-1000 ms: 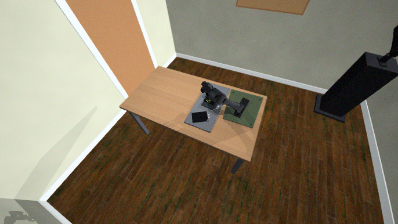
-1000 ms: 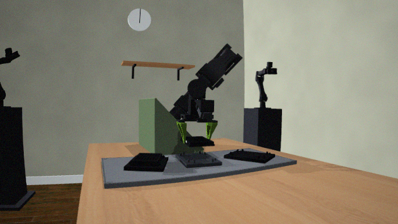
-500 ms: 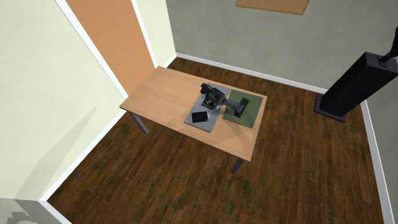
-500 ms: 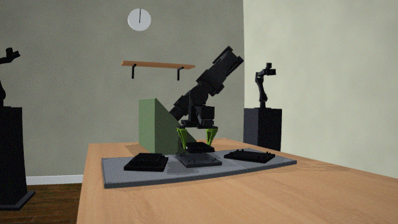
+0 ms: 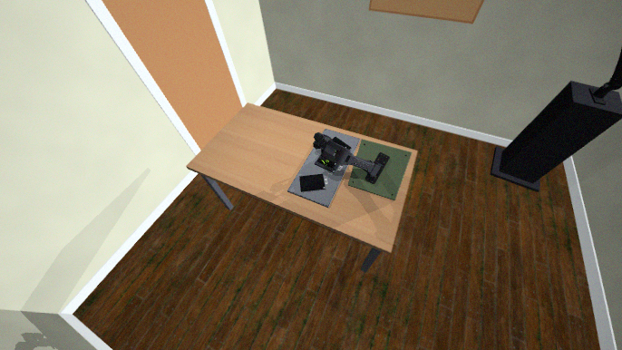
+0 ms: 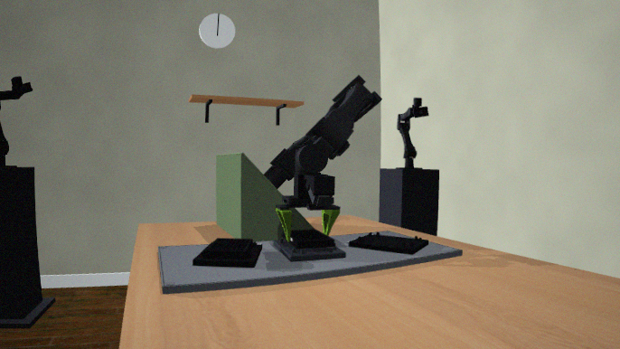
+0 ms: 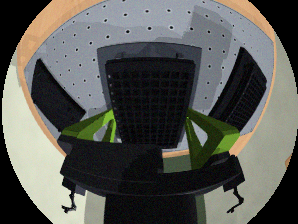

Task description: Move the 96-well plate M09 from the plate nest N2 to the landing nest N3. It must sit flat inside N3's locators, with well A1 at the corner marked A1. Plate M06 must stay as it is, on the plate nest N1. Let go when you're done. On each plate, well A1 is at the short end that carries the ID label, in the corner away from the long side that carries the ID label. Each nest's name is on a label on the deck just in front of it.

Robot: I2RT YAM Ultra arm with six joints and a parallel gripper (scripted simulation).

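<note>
My hand is 3 cm above the grey nest. The rest, counted from my hand: dark nest: 21 cm to the left, 3 cm below, 1 cm ahead.
</note>
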